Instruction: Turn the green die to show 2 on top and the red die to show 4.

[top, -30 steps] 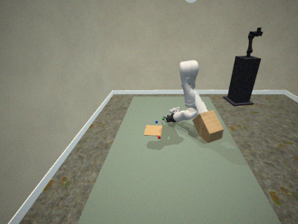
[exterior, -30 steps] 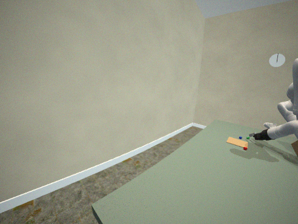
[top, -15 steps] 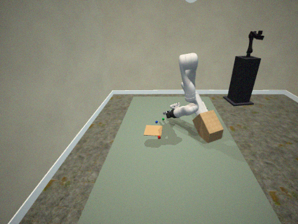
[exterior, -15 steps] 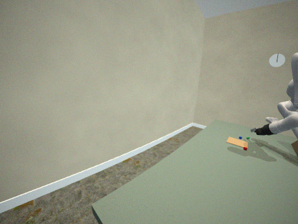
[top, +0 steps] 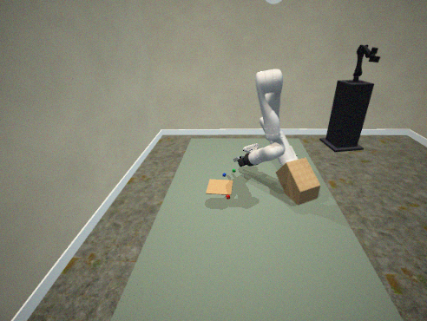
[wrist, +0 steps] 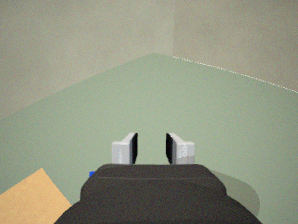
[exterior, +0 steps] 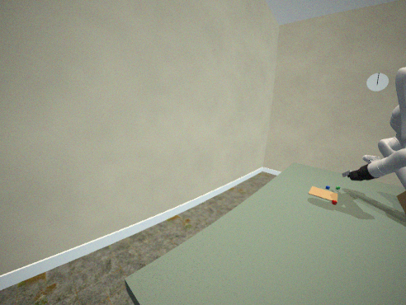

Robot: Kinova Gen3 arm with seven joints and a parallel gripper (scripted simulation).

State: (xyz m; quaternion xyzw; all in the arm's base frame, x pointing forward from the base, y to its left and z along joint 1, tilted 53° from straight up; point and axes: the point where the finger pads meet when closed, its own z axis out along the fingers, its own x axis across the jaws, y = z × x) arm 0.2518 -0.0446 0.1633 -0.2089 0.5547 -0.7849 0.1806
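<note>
My hand is 10 cm above the green die, 4 cm to the left of it and 2 cm short of it. Also, from my hand: red die (22 cm to the left, 10 cm below, 9 cm ahead); tan mat (13 cm ahead, 12 cm to the left, 11 cm below); blue die (10 cm below, 9 cm ahead).
</note>
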